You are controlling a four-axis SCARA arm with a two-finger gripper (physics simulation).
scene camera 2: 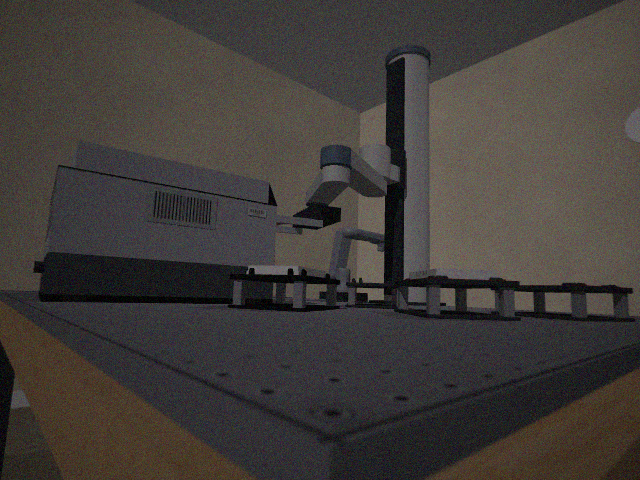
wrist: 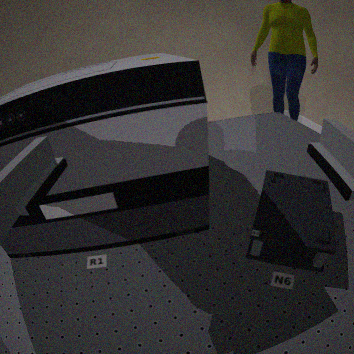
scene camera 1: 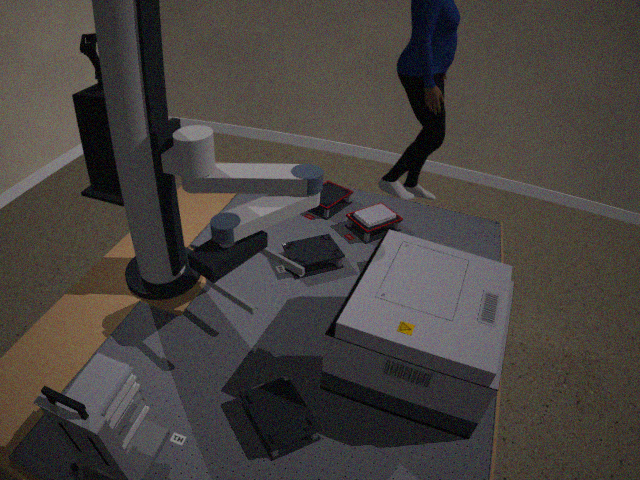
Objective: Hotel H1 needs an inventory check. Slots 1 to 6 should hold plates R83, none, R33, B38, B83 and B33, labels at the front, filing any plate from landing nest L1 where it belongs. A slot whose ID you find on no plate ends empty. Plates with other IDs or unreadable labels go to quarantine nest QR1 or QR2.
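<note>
Hotel H1 [scene camera 1: 95,390] stands at the near left of scene camera 1, several pale plates stacked in it; their labels are unreadable and it does not show in the wrist view. My gripper [scene camera 1: 278,292] [scene camera 2: 297,226] [wrist: 183,137] is open and empty, above the table and well away from the hotel. A white plate [scene camera 1: 374,215] [scene camera 2: 465,273] sits on a red-rimmed nest [scene camera 1: 385,225]. Another red-rimmed nest [scene camera 1: 336,194] is bare where seen. In scene camera 2, a white plate [scene camera 2: 279,269] rests on a nest [scene camera 2: 315,280] near the instrument. Which nest is L1 cannot be told.
The large grey instrument R1 [scene camera 1: 429,289] [scene camera 2: 113,222] [wrist: 145,155] faces my gripper. Dark nest N6 [scene camera 1: 281,421] [wrist: 295,212] is empty. Another dark nest [scene camera 1: 312,251] lies behind my fingers. The arm's column [scene camera 1: 124,129] [scene camera 2: 416,155] rises at the table's side. People [scene camera 1: 431,41] [wrist: 287,30] stand beyond the table.
</note>
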